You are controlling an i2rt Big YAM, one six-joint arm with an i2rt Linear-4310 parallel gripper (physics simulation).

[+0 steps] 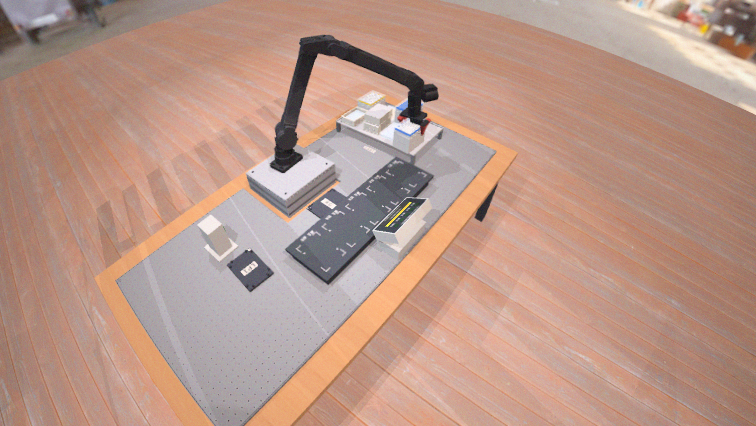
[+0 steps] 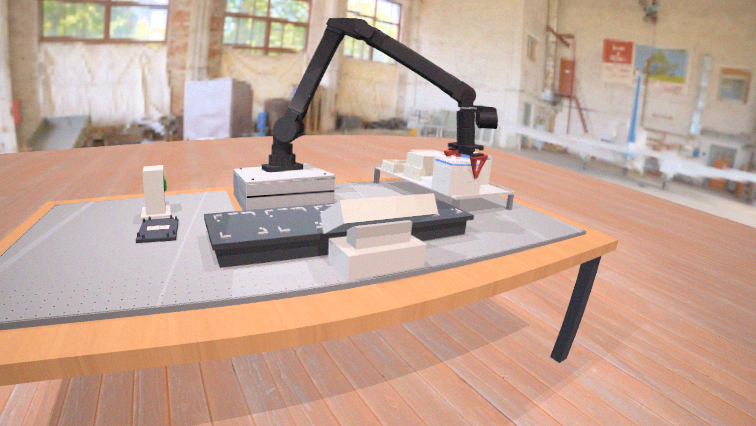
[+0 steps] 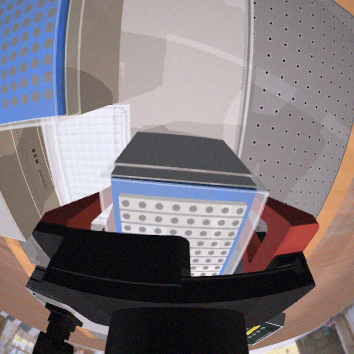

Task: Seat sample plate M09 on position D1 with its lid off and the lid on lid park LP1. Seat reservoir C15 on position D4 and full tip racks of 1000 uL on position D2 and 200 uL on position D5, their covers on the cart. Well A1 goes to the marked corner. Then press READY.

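Note:
My gripper [image 1: 413,120] [image 2: 466,160] [image 3: 178,187] reaches down over the near end of the cart [image 1: 432,134] [image 2: 496,191]. Its red fingers are shut on the clear cover of a blue-topped tip rack [image 1: 408,134] [image 2: 454,175] [image 3: 182,214], one finger on each side near the top. The rack stands upright on the cart. A second blue tip rack [image 1: 403,104] [image 3: 24,60] lies behind it. A clear lidded plate [image 3: 91,147] sits beside the held rack. The black deck [image 1: 351,228] [image 2: 271,241] with white corner marks holds no labware.
The cart also carries a yellow-topped rack [image 1: 371,98], a white stack [image 1: 378,116] and a low tray [image 1: 353,115]. A console with a yellow bar [image 1: 402,217] [image 2: 378,209] stands at the deck's front edge. A dark lid pad [image 1: 327,204] lies by the arm base [image 1: 292,179].

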